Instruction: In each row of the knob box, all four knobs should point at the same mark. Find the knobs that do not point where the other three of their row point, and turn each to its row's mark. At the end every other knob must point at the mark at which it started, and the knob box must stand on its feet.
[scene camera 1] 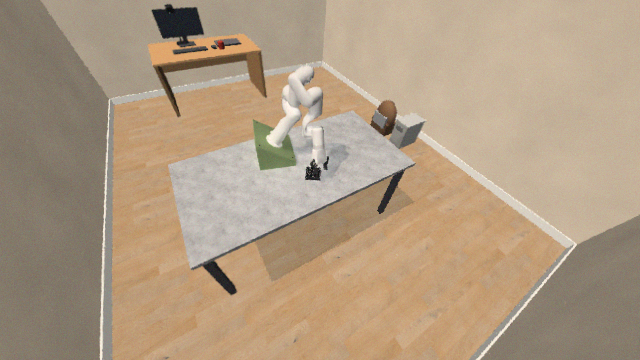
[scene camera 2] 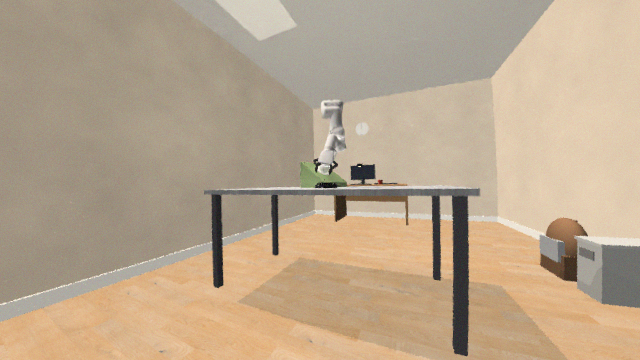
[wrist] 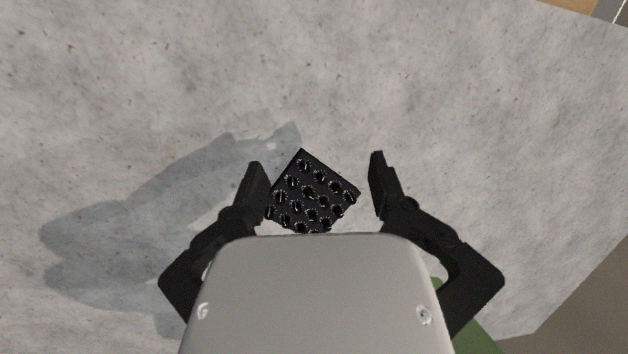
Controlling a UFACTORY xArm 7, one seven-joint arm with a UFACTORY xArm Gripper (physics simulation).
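Where they show: gripper, fingertip midpoint: (scene camera 1: 320, 171) (scene camera 2: 322, 172) (wrist: 315, 168); arm's base at its link origin: (scene camera 1: 274, 141) (scene camera 2: 322, 171).
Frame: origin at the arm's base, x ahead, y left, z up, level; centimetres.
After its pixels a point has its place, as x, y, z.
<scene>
The black knob box (scene camera 1: 313, 175) {32.1, 17.7, -11.9} (scene camera 2: 326, 185) {35.0, 21.8, -12.0} (wrist: 314, 181) {33.0, 18.6, -11.6} lies on the grey table, turned cornerwise in the wrist view, with its knobs facing up. Several knobs with small white pointer lines and mark rings show on it. Most pointer directions are too small to read surely. The box's near corner is hidden by the gripper body in the wrist view. Its feet do not show clearly. My gripper (scene camera 1: 320, 161) {37.5, 20.4, -3.7} (scene camera 2: 325, 169) {37.5, 20.4, -3.7} (wrist: 315, 168) {37.5, 20.4, -3.7} is open and empty, above the box, with a finger to each side of it in the wrist view.
A green wedge-shaped stand (scene camera 1: 275, 159) {13.4, -3.8, -4.8} (scene camera 2: 309, 177) {13.2, -4.9, -5.4} carries the arm at the back of the grey table (scene camera 1: 225, 200) {28.4, -43.1, -13.9} (scene camera 2: 400, 191) {52.5, 69.5, -15.1} (wrist: 450, 100) {46.4, 1.1, -13.9}. A wooden desk (scene camera 1: 205, 57) with a monitor (scene camera 1: 179, 22) stands beyond the table.
</scene>
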